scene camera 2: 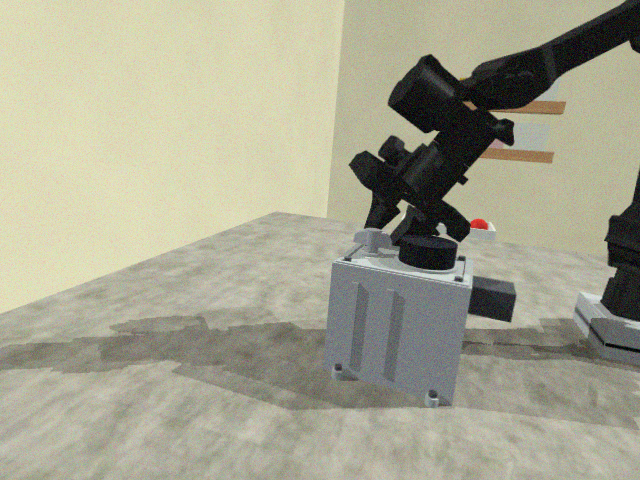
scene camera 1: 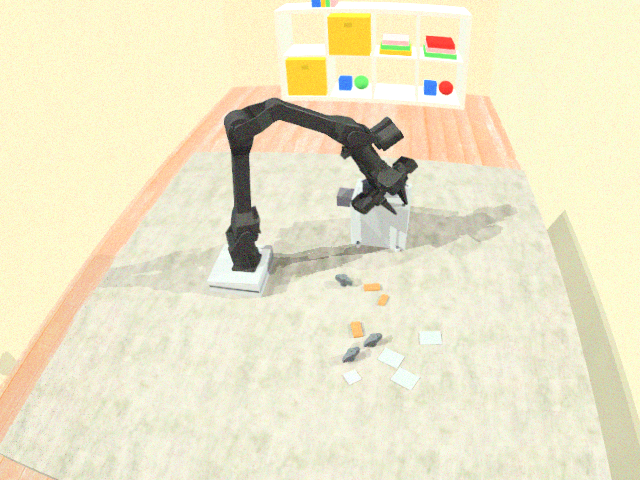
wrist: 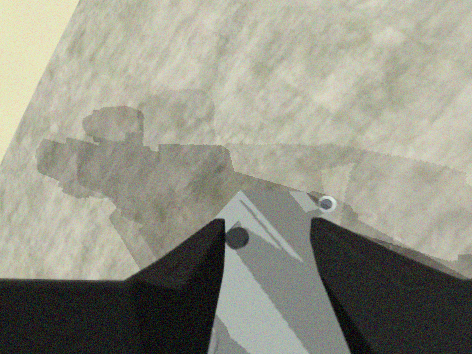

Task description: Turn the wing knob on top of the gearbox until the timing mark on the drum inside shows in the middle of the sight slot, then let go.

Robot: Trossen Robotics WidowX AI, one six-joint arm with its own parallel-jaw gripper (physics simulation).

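Frame: origin at the arm's base, x left, y ahead, z down, level; millimetres.
Where they show: gripper, fingertip midpoint: (scene camera 1: 401, 209) (wrist: 267, 228); arm's base, link origin: (scene camera 2: 631, 314) (scene camera 1: 246, 262).
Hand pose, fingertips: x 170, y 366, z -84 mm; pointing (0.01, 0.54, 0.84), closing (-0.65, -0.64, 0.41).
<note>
Things, the pixels of their top centre, and the offset from my fingertips. "spot": a spot on its surface instead.
- grey gearbox, top centre: (scene camera 2: 430, 235) (scene camera 1: 374, 181) dx +58, dy -77, dz -39 mm
- round black cap, surface spot: (scene camera 2: 428, 252) spot: dx +90, dy -80, dz -26 mm
- dark block, surface spot: (scene camera 2: 492, 298) spot: dx +82, dy -152, dz +15 mm
The grey gearbox (scene camera 1: 381, 227) (scene camera 2: 398, 325) (wrist: 270, 280) stands upright on the mat. Its grey wing knob (scene camera 2: 371, 237) is on the lid, beside the round black cap (scene camera 2: 428, 252). My gripper (scene camera 1: 400, 207) (scene camera 2: 381, 235) (wrist: 267, 228) is low over the lid at the knob's side, its fingers partly apart. Bare gearbox surface shows between the fingertips in the wrist view, where the left finger covers nearly all of the knob. In scene camera 2 one fingertip is behind the knob. The sight slot and the timing mark cannot be made out.
A dark block (scene camera 1: 345, 196) (scene camera 2: 492, 298) sticks out from the gearbox's side. Lid screws (wrist: 236, 237) stand up at the corners. Orange pieces (scene camera 1: 356, 329), grey winged pieces (scene camera 1: 372, 339) and pale squares (scene camera 1: 405, 378) lie on the mat in front. A white shelf unit (scene camera 1: 373, 8) stands behind.
</note>
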